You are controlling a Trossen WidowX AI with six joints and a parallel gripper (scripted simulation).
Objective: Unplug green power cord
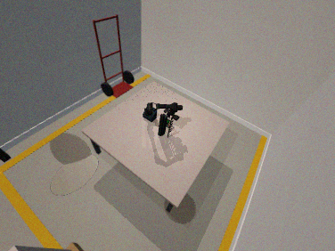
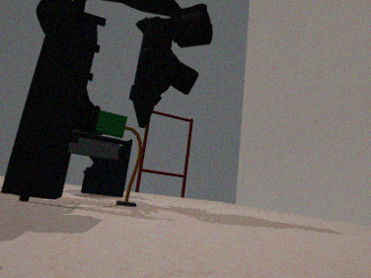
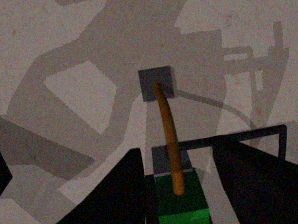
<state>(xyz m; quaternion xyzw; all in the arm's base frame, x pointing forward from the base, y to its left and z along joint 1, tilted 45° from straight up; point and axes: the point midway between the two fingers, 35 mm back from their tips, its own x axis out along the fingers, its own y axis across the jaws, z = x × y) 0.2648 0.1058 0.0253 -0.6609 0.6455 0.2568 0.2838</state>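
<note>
My gripper tip is now 70 mm to the left of the green plug.
</note>
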